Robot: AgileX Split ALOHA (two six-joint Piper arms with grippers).
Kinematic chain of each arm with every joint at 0, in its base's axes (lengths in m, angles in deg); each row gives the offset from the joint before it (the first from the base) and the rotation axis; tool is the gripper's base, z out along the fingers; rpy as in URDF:
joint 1: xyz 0 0 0.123 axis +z
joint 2: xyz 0 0 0 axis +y
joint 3: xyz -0.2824 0 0.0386 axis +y
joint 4: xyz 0.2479 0 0.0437 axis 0.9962 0 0.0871
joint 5: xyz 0 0 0 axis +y
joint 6: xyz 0.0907 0 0.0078 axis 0.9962 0 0.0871
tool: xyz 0 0 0 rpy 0 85 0
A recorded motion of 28 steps. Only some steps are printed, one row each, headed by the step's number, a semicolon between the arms.
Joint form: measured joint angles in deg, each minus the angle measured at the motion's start. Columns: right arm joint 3, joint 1, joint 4, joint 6, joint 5, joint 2; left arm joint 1, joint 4, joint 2, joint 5, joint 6, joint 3.
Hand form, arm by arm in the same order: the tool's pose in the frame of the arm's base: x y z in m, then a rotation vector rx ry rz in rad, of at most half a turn. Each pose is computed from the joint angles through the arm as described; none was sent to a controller.
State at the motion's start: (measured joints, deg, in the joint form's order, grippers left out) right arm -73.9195 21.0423 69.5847 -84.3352 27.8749 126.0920; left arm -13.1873 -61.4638 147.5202 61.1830 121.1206 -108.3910
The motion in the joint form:
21: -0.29 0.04 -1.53 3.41 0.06 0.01; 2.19 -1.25 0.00 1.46 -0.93 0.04
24: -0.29 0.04 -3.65 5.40 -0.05 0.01; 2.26 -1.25 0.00 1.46 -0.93 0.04
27: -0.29 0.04 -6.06 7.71 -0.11 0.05; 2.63 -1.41 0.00 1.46 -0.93 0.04
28: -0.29 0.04 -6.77 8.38 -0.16 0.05; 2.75 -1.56 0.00 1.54 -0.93 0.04
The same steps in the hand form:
21: 0.3853 0.1910 0.0907 -0.9546 2.3627 0.6164; 0.4697 -0.1645 0.0653 1.7383 1.5514 -0.7838
24: 0.3847 0.1900 0.0897 -0.9588 2.3791 0.6054; 0.4699 -0.1640 0.0653 1.7372 1.5523 -0.7832
27: 0.3839 0.1888 0.0883 -0.9630 2.3987 0.5937; 0.4710 -0.1610 0.0654 1.7283 1.5572 -0.7812
28: 0.3837 0.1884 0.0880 -0.9640 2.4041 0.5893; 0.4713 -0.1602 0.0656 1.7239 1.5581 -0.7828

